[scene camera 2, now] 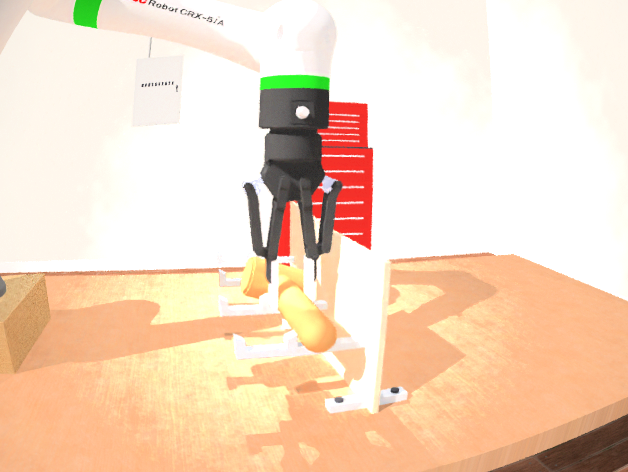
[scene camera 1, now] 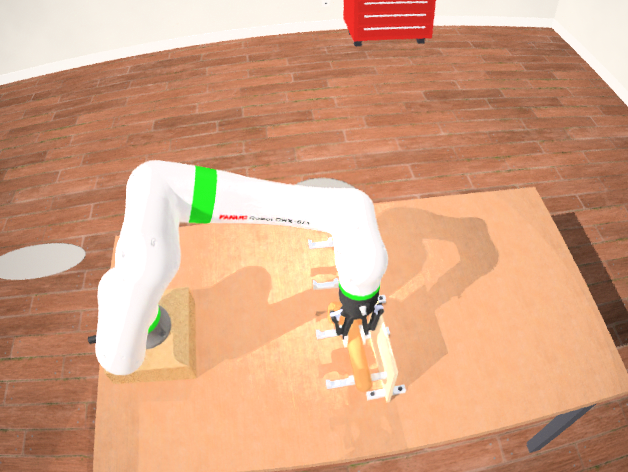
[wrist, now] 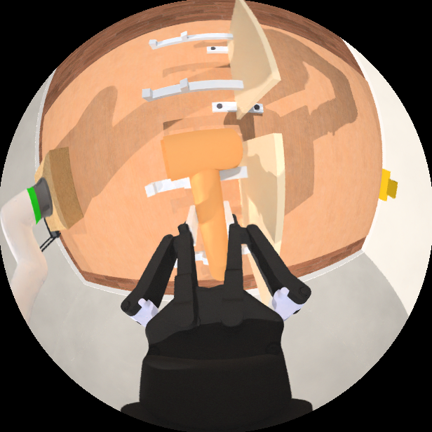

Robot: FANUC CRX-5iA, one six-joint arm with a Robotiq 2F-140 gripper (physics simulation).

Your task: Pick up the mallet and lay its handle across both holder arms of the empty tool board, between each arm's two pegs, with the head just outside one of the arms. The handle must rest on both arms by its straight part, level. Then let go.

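The orange mallet (scene camera 1: pixel 358 362) (scene camera 2: pixel 307 322) (wrist: pixel 207 192) lies with its handle across the two arms of the near tool board (scene camera 1: pixel 386 360) (scene camera 2: pixel 381 324) (wrist: pixel 265 190). Its head is just outside that board's arm nearer the empty board; in scene camera 1 the gripper partly hides it. My gripper (scene camera 1: pixel 356 336) (scene camera 2: pixel 292 294) (wrist: pixel 210 210) points down and is shut on the mallet's handle near the head, one pad on each side. The empty tool board (wrist: pixel 255 65) stands beyond the head, with two pegged white arms (wrist: pixel 210 86) (wrist: pixel 205 37). Its panel is hidden behind the robot arm in scene camera 1.
The near board's panel stands upright close beside the gripper's right finger, and its bolted foot (scene camera 1: pixel 376 393) (scene camera 2: pixel 350 402) sits on the table. The robot's base block (scene camera 1: pixel 185 329) (scene camera 2: pixel 25 314) (wrist: pixel 67 185) is to the left. A red drawer cabinet (scene camera 1: pixel 390 20) (scene camera 2: pixel 350 195) stands behind the table.
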